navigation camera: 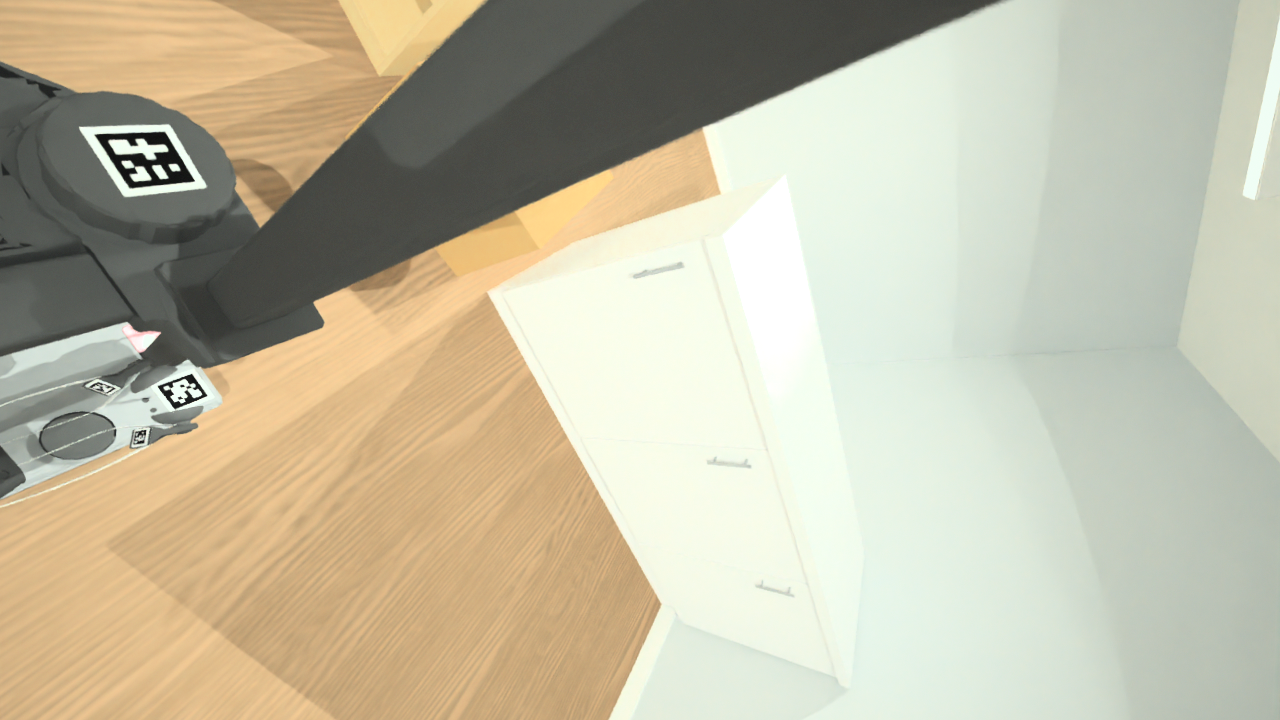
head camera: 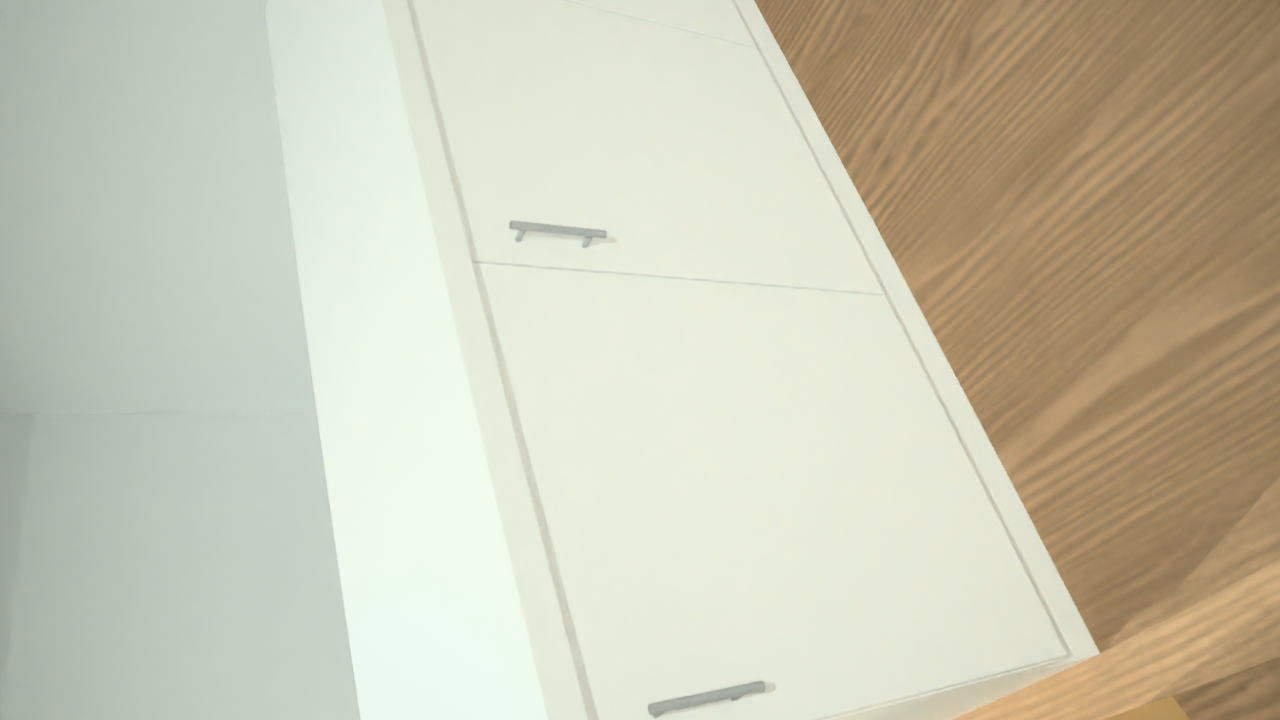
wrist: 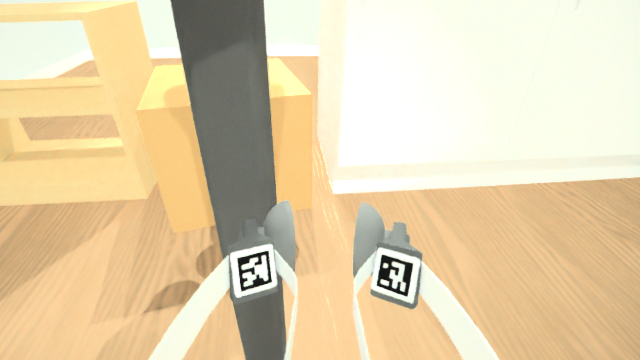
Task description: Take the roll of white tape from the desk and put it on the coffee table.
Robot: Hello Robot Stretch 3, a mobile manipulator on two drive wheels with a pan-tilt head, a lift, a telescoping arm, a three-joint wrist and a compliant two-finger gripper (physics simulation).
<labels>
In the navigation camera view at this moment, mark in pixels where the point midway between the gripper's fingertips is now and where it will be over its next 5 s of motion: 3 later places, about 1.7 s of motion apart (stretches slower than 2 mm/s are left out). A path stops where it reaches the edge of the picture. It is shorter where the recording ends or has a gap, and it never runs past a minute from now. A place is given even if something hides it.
The gripper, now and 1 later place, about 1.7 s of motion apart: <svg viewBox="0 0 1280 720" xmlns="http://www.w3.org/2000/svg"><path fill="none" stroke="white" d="M187 388L100 351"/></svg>
</labels>
